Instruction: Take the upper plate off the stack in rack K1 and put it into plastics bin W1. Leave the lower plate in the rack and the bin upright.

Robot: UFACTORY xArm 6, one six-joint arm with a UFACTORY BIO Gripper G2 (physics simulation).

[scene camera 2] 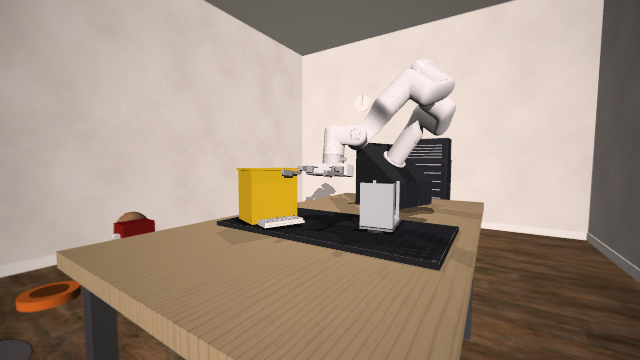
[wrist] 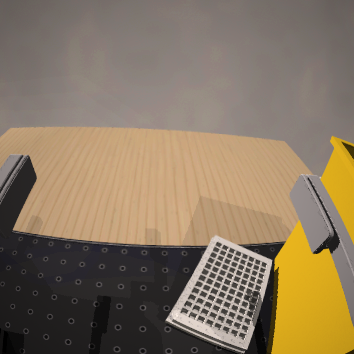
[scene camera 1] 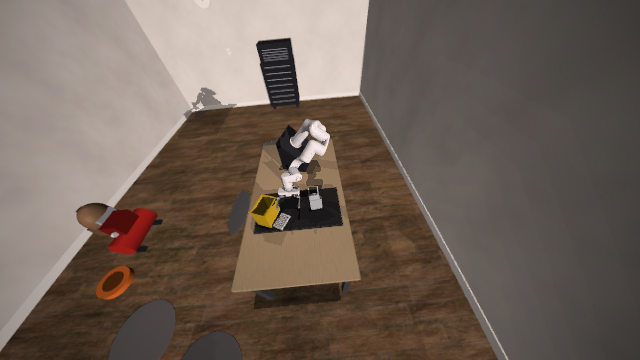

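Where they show: hand, tool point: [scene camera 2: 306, 173] [wrist: 165, 208] [scene camera 1: 288, 206]; arm's base, link origin: [scene camera 2: 393, 160] [scene camera 1: 295, 142].
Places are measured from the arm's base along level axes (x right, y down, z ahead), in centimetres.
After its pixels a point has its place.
Observation:
A white gridded plate [scene camera 1: 282, 221] @[x 8.5, y 19.5, z 75.6 cm] [scene camera 2: 281, 222] @[x 6.1, y 19.7, z 77.8 cm] [wrist: 225, 290] @[x 8.8, y 19.9, z 74.6 cm] lies on the black mat [scene camera 1: 327, 217] @[x -27.3, y 21.6, z 73.1 cm] [scene camera 2: 420, 248] @[x -33.3, y 21.5, z 72.4 cm] beside the yellow bin [scene camera 1: 269, 216] @[x 16.0, y 9.6, z 76.3 cm] [scene camera 2: 270, 195] @[x 15.1, y 12.5, z 73.6 cm] [wrist: 305, 295] @[x 14.0, y 13.9, z 70.3 cm], its wells facing up. The bin stands upright and open-topped. The pale grey rack [scene camera 1: 315, 202] @[x -18.6, y 10.3, z 65.6 cm] [scene camera 2: 377, 206] @[x -19.4, y 13.9, z 65.5 cm] stands upright on the mat, apart from the bin; whether a plate is inside cannot be made out. My gripper [scene camera 1: 288, 206] @[x 1.5, y 4.9, z 71.2 cm] [scene camera 2: 295, 171] [wrist: 166, 186] @[x 1.5, y 4.9, z 71.2 cm] is wide open and empty, above the mat at about the height of the bin's rim. In the wrist view its right finger overlaps the bin's wall.
The wooden table [scene camera 1: 300, 260] @[x -6.7, y 22.9, z 104.7 cm] [scene camera 2: 300, 300] @[x -23.9, y 22.9, z 104.9 cm] [wrist: 125, 190] @[x -4.5, y 22.9, z 93.8 cm] carries the mat. A black angular block [scene camera 1: 287, 150] @[x 6.2, y -1.6, z 13.8 cm] stands by the arm's base. A tall dark cabinet [scene camera 1: 278, 75] [scene camera 2: 442, 167] stands behind the table. A grey disc [scene camera 1: 239, 212] shows beside the table's left edge.

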